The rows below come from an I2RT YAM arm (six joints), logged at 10 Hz.
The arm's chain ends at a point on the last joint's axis. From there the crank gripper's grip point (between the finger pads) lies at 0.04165 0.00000 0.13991 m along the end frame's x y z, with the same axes.
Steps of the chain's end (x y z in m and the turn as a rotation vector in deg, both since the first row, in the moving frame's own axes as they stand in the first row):
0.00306 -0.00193 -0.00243 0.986 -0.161 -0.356
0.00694 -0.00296 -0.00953 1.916 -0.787 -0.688
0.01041 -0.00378 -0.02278 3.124 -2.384 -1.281
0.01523 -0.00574 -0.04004 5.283 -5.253 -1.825
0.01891 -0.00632 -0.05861 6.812 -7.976 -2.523
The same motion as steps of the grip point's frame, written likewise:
0.00266 -0.00460 -0.00234 0.986 -0.161 -0.356
0.00498 -0.00814 -0.00906 1.916 -0.787 -0.688
0.00446 -0.01231 -0.02140 3.124 -2.384 -1.281
0.00204 -0.01990 -0.03747 5.283 -5.253 -1.825
-0.00126 -0.02460 -0.05529 6.812 -7.976 -2.523

